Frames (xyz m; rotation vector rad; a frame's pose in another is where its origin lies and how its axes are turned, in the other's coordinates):
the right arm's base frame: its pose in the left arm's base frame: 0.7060 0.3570 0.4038 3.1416 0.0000 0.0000
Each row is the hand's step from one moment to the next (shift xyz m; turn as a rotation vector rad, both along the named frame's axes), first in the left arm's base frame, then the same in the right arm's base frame.
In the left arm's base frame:
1: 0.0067 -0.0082 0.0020 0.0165 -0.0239 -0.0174
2: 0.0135 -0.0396 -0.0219 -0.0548 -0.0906 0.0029
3: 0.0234 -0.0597 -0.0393 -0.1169 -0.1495 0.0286
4: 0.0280 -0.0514 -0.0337 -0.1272 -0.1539 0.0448
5: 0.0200 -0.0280 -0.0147 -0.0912 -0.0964 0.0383
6: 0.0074 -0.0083 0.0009 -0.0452 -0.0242 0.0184
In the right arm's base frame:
1: 0.0067 0.0082 -0.0020 0.0165 0.0239 0.0174
2: 0.0135 0.0396 0.0219 -0.0548 0.0906 -0.0029
3: 0.0234 0.0597 0.0393 -0.1169 0.1495 -0.0286
4: 0.0280 0.0514 0.0337 -0.1272 0.1539 -0.0448
5: 0.0200 0.0280 0.0147 -0.0912 0.0964 -0.0383
6: 0.0074 0.0083 -0.0009 -0.0452 0.0242 -0.0184

